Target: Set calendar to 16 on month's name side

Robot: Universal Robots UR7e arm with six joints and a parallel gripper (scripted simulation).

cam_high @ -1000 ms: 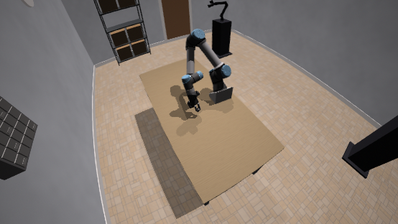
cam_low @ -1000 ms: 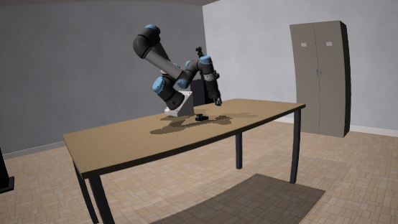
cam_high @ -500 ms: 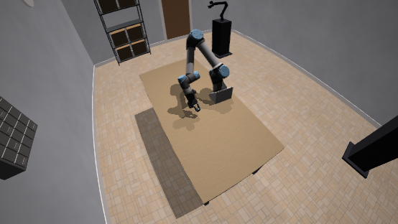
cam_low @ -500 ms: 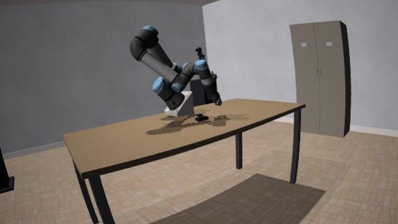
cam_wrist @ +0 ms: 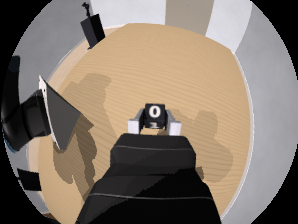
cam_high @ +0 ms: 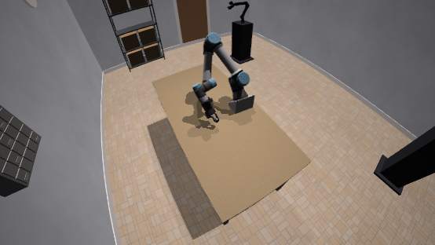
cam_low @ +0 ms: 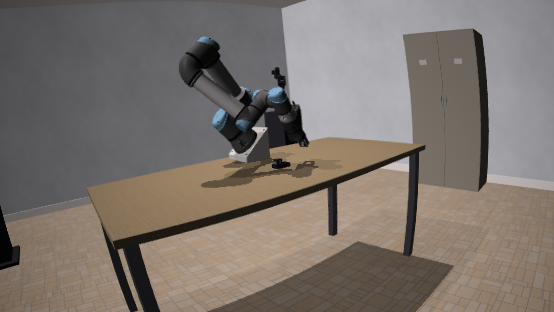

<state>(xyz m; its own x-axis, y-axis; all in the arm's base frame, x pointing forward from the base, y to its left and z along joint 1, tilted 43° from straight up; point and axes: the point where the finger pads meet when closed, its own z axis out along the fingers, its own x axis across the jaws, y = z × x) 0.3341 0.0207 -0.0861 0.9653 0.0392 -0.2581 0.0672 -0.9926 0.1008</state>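
Right now the black date cube is 1 cm to the left of my hand and 1 cm below it. Round my hand: dark calendar tray 1 cm behind, 15 cm to the right, 8 cm below.
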